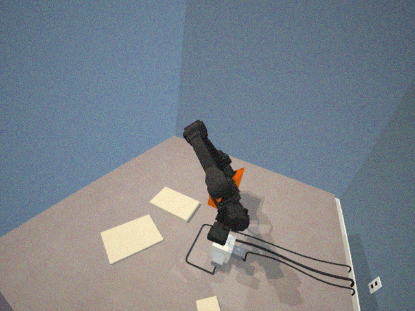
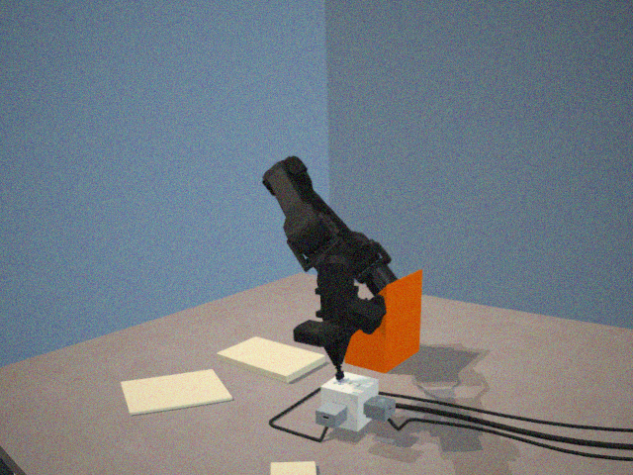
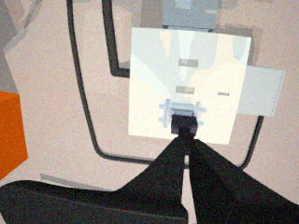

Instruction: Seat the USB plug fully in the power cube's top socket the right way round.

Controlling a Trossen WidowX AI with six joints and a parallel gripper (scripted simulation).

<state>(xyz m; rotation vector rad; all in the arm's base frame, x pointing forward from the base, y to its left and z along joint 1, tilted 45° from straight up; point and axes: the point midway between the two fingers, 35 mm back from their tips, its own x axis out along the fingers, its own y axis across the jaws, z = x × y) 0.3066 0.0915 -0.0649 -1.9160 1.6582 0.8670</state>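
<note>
Now: the USB plug 2 cm below my gripper tip.
</note>
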